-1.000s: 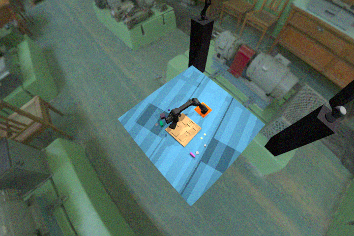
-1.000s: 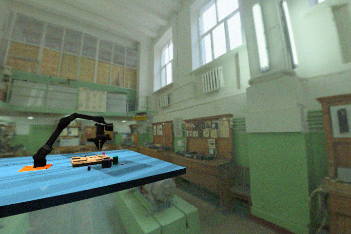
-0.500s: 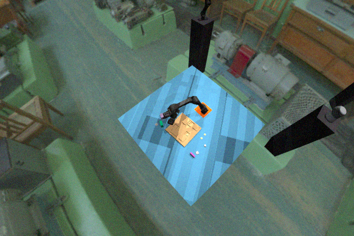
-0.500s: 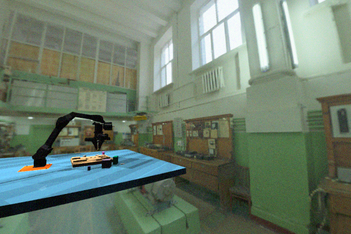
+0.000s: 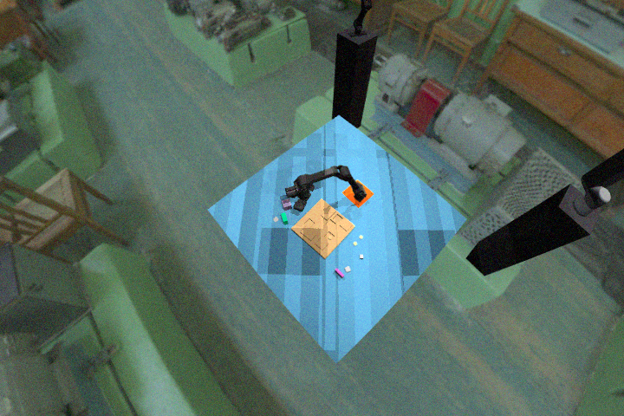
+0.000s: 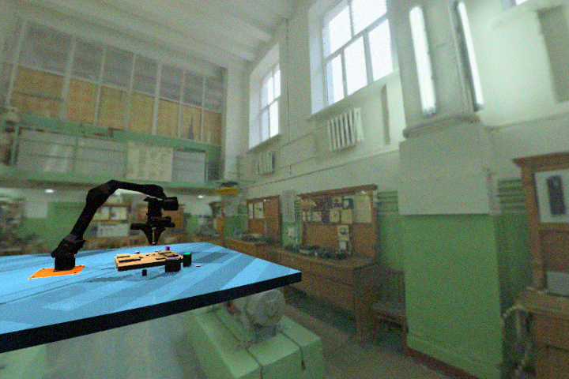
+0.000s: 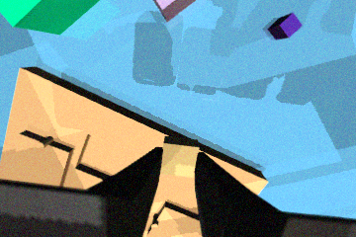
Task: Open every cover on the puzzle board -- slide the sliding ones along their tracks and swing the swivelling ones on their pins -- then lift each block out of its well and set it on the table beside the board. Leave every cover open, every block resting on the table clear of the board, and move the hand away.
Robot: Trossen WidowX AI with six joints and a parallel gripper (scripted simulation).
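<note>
The tan puzzle board is 1 cm behind my gripper tip, 20 cm to the left of it and 9 cm below it. From my gripper tip the other things lie so: small purple piece: 4 cm behind, 12 cm to the right, 10 cm below; then lilac block: 7 cm ahead, 10 cm to the right, 8 cm below; then green block: 15 cm ahead, 3 cm to the right, 8 cm below.
</note>
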